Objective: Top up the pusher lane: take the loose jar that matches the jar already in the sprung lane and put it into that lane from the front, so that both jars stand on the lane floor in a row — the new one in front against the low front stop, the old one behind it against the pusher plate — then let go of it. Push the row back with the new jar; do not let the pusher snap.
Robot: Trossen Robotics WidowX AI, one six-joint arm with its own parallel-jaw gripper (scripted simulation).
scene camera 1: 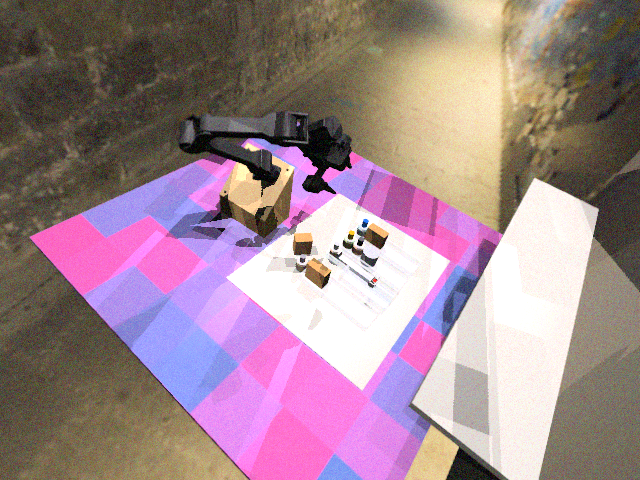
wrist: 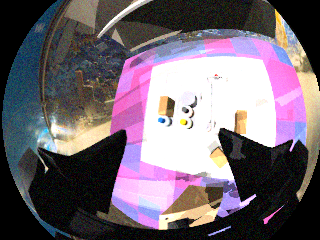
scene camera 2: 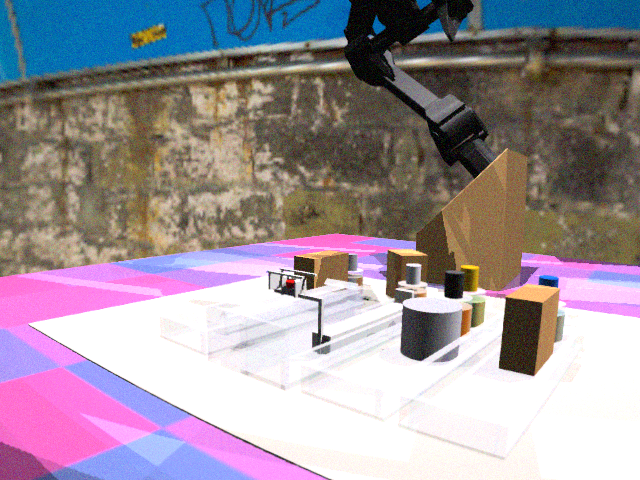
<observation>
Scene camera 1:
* gripper: 343, 181
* clear sprung lane: 382, 294
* white slab: 492, 389
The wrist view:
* gripper: 175, 133
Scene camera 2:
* gripper: 420, 59
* clear sprung lane: 269, 341
</observation>
